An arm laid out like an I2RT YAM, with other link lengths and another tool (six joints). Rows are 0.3 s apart.
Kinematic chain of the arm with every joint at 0, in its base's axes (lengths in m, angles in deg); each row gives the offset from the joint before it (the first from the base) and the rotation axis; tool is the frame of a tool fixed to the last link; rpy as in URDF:
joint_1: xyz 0 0 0.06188 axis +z
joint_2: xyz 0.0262 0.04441 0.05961 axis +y
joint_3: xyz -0.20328 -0.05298 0 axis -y
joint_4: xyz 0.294 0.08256 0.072 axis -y
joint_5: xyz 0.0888 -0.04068 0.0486 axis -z
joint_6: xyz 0.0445 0 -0.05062 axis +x
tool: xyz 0.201 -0.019 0.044 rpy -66.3 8.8 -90
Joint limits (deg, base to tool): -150..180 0..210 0..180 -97..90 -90..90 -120..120
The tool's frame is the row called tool.
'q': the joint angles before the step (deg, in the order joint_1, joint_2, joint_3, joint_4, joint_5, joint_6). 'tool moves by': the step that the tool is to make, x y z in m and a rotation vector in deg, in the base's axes. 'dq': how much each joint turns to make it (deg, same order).
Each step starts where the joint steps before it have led.
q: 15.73, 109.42, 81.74, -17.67, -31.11, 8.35
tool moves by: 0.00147, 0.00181, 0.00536, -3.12, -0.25, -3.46
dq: 2.55, -1.05, 1.05, -1.66, 6.41, 2.37
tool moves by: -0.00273, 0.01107, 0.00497, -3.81, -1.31, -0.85
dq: 3.07, 0.09, 2.03, -2.03, 5.62, -0.09
